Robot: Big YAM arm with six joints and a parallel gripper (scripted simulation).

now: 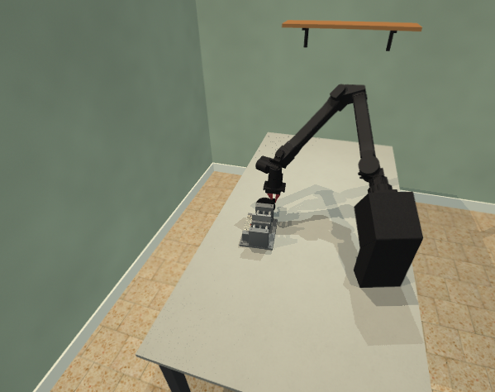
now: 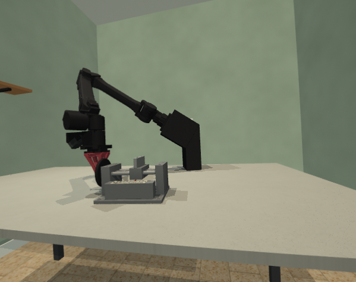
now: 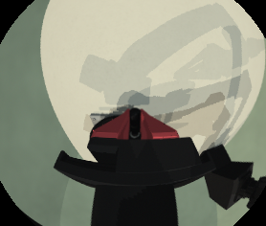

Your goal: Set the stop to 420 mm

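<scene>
My gripper is now 70 mm short of the sliding stop block, 160 mm to the right of it and 10 mm below it.
</scene>
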